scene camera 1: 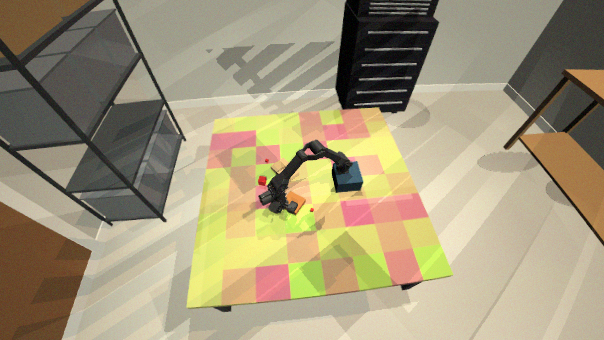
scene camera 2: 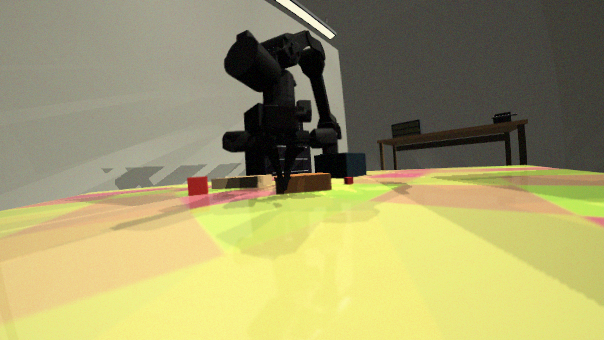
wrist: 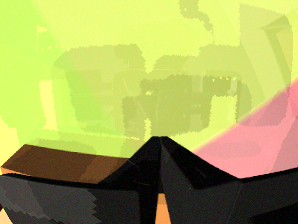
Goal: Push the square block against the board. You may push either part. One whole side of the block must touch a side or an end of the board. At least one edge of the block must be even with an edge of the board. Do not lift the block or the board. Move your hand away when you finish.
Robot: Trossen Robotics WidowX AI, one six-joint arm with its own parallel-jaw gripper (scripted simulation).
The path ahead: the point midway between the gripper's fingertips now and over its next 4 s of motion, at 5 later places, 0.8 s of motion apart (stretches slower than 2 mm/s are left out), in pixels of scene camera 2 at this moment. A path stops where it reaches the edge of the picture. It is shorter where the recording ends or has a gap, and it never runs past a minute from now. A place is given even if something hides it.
My gripper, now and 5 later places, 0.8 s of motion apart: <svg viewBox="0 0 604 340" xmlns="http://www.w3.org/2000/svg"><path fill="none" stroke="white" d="M284 190L282 186L280 185L281 188L277 162L277 188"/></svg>
